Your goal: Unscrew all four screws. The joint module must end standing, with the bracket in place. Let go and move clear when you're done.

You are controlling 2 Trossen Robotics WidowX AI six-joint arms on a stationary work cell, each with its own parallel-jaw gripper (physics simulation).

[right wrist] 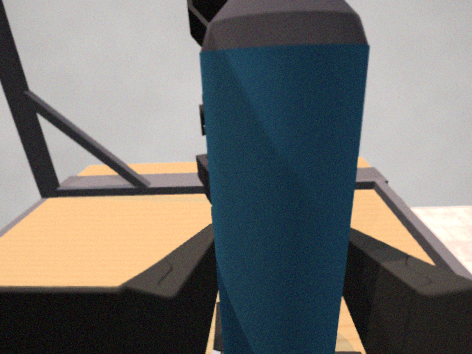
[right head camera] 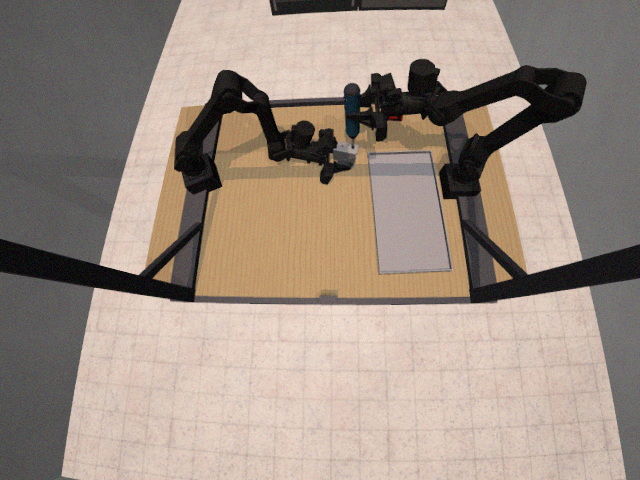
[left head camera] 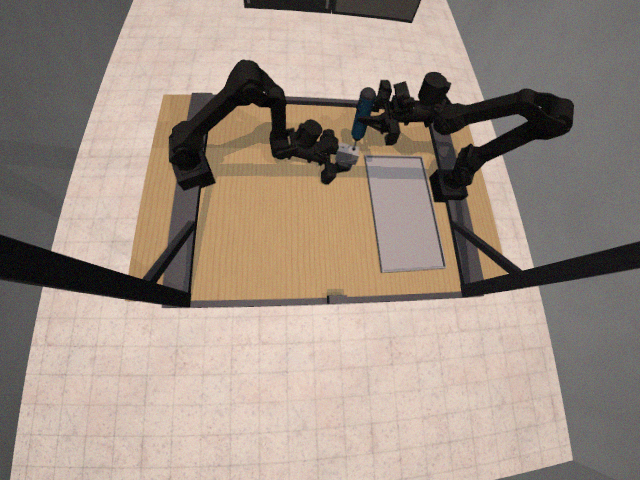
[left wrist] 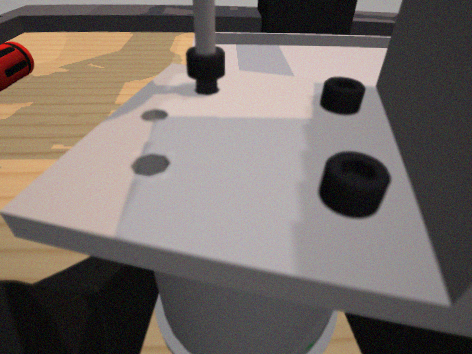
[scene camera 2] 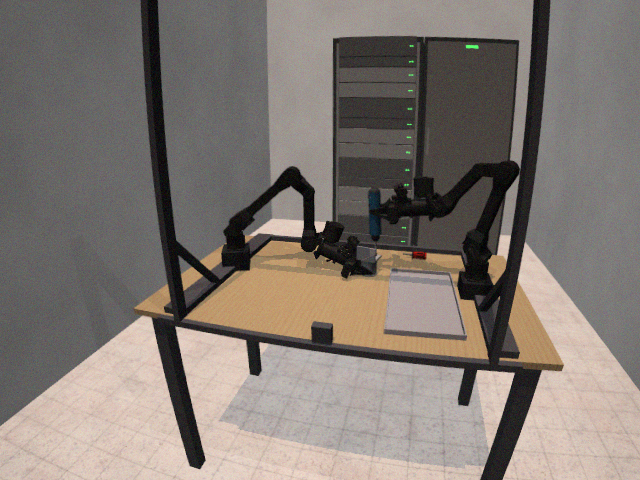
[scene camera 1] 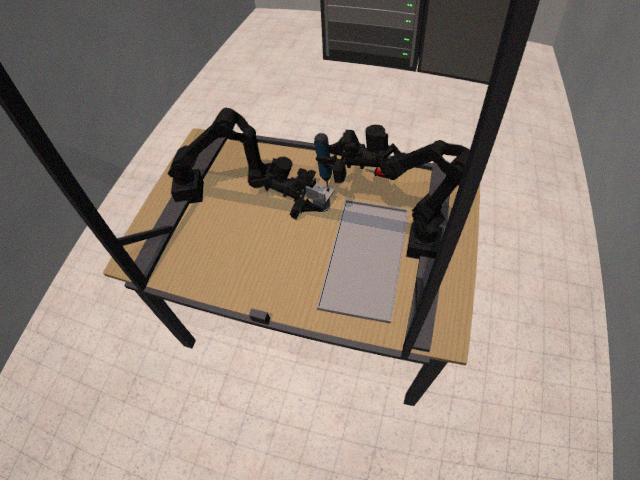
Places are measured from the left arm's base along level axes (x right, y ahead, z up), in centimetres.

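Pixels of known places: left gripper, fingertip midpoint: [scene camera 2: 373, 270] [scene camera 1: 326, 203]; right gripper, fingertip midpoint: [right wrist: 274, 233] [right head camera: 345, 110] [left head camera: 356, 112] [scene camera 2: 369, 210] [scene camera 1: 317, 153]; left arm's base, origin of the base link: [right head camera: 196, 169] [left head camera: 189, 163] [scene camera 2: 235, 248] [scene camera 1: 184, 180]; right arm's base, origin of the base link: [right head camera: 462, 177] [left head camera: 452, 182] [scene camera 2: 476, 278] [scene camera 1: 425, 236].
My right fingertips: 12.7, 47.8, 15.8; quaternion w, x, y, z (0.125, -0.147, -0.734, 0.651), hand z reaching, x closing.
Observation:
Ahead of a thing's pixels: the offset from my right fingertips to its top centre, as dx, dy, dz. "*": to the spot under its first point. Level surfaces: height alone.
The joint module @(+1.5, +0.1, -16.8) [left wrist: 245, 320] [scene camera 2: 369, 266] stands upright with the grey bracket [left wrist: 225, 200] [left head camera: 347, 153] on top. My left gripper [left head camera: 342, 159] [scene camera 1: 316, 200] is shut on the joint module. My right gripper [right wrist: 274, 233] [left head camera: 364, 116] is shut on the blue screwdriver @(* +1.4, +3.2, +4.7) [right wrist: 285, 150] [right head camera: 352, 116] [scene camera 2: 374, 214], held upright. In the left wrist view the driver's shaft @(* +1.0, +2.3, -14.9) [left wrist: 204, 25] meets a black screw @(+1.1, +2.6, -15.5) [left wrist: 205, 62], whose head stands raised with its thinner shank showing. Two more screws @(+3.9, +0.4, -16.0) [left wrist: 342, 95] @(+1.8, -2.4, -16.0) [left wrist: 354, 185] sit on the bracket's right side. Two holes [left wrist: 154, 115] [left wrist: 150, 165] show at its left. No fourth screw shows.
A shallow grey tray @(+25.1, +11.3, -21.6) [left head camera: 408, 222] [scene camera 1: 364, 263] lies right of the joint module. A red-handled tool @(-9.6, +22.5, -20.3) [left wrist: 12, 65] [right head camera: 395, 118] [scene camera 2: 419, 255] lies on the table behind the tray. A dark frame with uprights [scene camera 2: 157, 155] surrounds the table @(dz -23.2) [scene camera 2: 310, 299]; a small dark block @(+42.2, -23.2, -17.5) [scene camera 2: 322, 332] sits on its front edge.

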